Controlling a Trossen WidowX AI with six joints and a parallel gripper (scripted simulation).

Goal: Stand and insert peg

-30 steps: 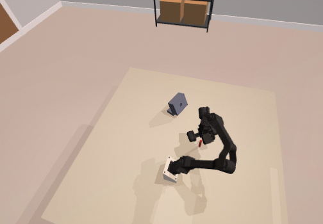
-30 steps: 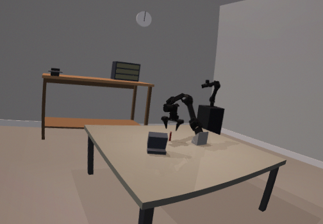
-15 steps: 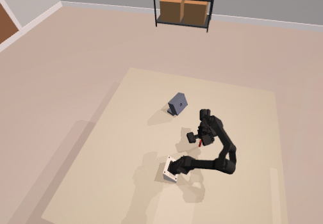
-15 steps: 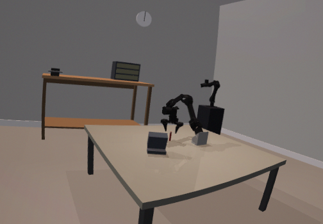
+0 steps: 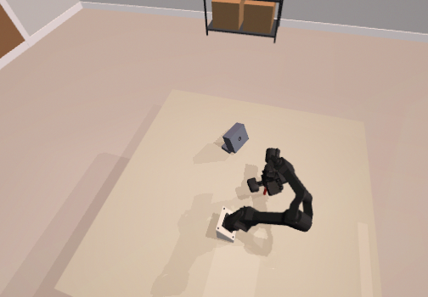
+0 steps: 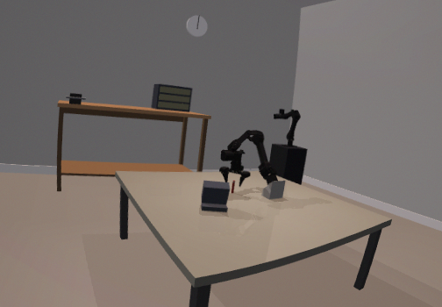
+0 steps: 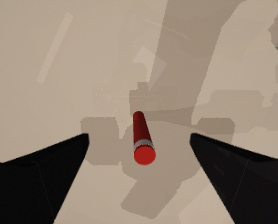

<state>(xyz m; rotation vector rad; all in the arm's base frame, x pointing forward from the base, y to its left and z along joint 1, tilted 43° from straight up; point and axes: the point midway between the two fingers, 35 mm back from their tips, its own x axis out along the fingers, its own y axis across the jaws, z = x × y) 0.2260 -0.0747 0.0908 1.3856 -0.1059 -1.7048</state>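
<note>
The red peg lies 1 cm above my gripper tip. Round my gripper tip: grey sloped panel: 24 cm ahead, 23 cm to the left, 3 cm above.
</note>
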